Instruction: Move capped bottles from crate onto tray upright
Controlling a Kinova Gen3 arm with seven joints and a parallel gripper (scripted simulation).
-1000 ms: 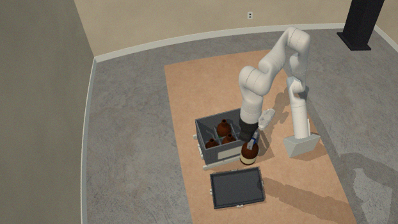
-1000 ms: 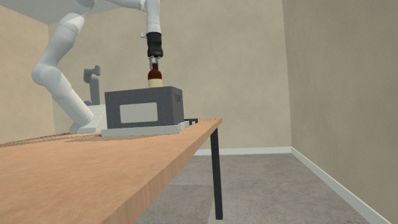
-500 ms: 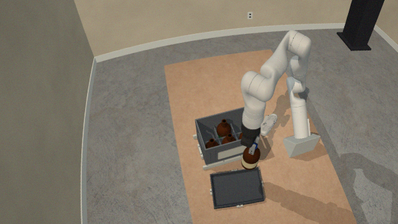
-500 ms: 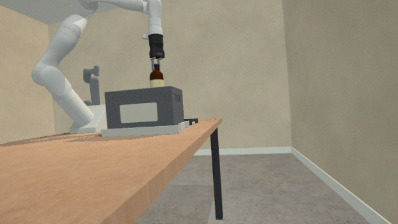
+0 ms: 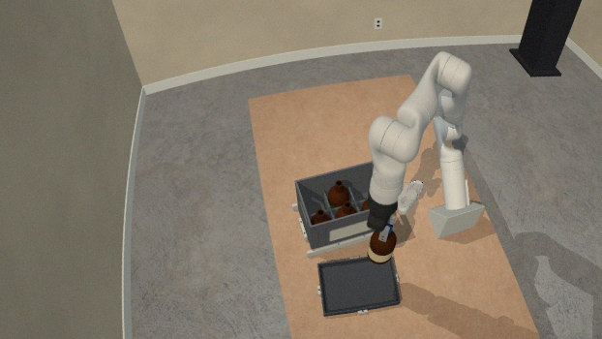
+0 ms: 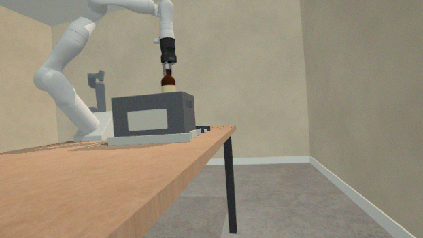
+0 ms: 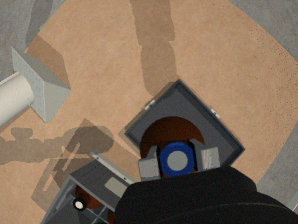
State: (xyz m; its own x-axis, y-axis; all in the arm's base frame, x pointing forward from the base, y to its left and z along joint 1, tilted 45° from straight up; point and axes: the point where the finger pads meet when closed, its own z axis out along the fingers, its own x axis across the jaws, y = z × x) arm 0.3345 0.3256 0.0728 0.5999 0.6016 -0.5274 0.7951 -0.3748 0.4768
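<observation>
My hand is 31 cm above the dark tray, 5 cm short of it and 2 cm to the right of it. The rest, counted from my hand: crate: 25 cm to the right, 24 cm below, 6 cm ahead.
</observation>
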